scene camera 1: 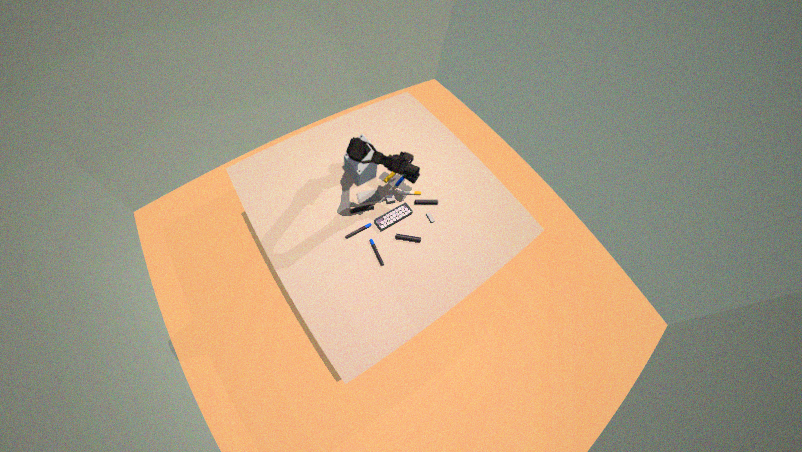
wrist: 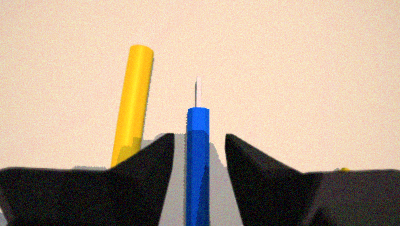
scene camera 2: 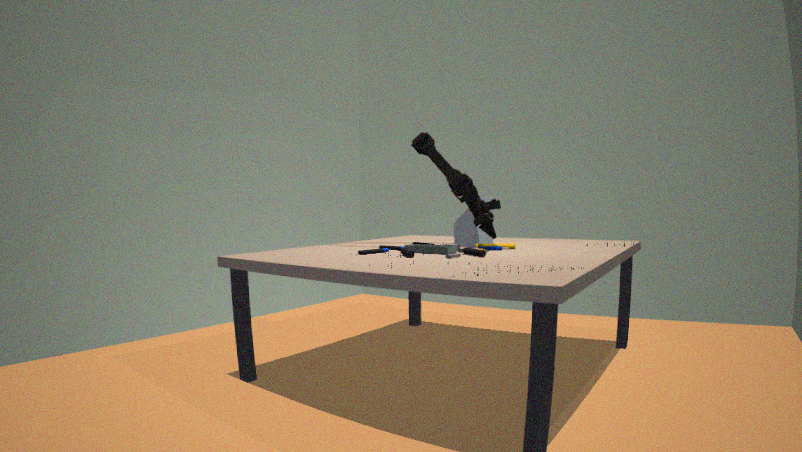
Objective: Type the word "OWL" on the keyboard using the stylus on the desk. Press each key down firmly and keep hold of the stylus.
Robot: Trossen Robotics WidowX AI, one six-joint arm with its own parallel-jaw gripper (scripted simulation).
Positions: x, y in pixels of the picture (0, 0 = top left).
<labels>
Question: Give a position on a yellow cylinder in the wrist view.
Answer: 129, 132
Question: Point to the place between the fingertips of the gripper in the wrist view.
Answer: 199, 140
</labels>
